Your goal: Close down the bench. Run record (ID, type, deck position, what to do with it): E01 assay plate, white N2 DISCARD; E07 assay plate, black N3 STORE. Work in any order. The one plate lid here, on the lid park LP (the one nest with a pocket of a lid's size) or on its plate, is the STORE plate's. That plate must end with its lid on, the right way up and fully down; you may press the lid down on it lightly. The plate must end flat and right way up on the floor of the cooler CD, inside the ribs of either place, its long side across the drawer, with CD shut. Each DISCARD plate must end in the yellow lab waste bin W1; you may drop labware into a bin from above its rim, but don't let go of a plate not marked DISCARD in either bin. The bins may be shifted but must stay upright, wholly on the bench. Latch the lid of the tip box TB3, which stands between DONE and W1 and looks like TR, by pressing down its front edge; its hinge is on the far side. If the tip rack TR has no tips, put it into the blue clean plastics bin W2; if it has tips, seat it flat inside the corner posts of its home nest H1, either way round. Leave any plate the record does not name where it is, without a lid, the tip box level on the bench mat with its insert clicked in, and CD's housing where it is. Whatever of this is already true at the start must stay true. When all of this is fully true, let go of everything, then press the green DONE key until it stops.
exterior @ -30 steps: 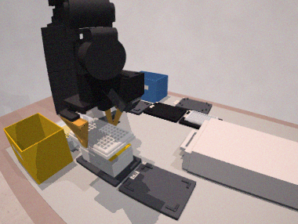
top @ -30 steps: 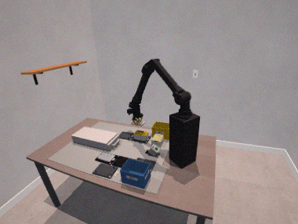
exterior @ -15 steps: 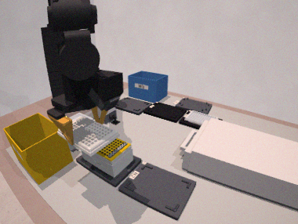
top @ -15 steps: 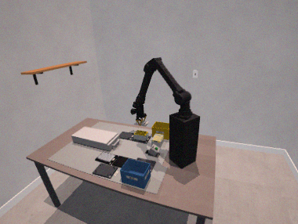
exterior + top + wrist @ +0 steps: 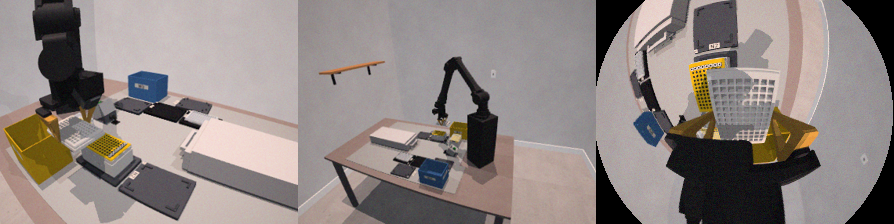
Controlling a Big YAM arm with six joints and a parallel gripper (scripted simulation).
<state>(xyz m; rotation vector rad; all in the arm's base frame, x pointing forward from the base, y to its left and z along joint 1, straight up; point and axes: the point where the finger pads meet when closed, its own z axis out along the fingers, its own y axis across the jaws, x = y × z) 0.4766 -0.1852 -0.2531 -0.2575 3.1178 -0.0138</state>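
My hand is 70 mm to the right of the tip rack TR and 90 mm above it. Round my hand: DONE key block (240 mm behind, 230 mm to the left, 100 mm below); then yellow bin W1 (150 mm behind, 80 mm to the right, 110 mm below); then plate lid (250 mm ahead, 310 mm to the left, 120 mm below).
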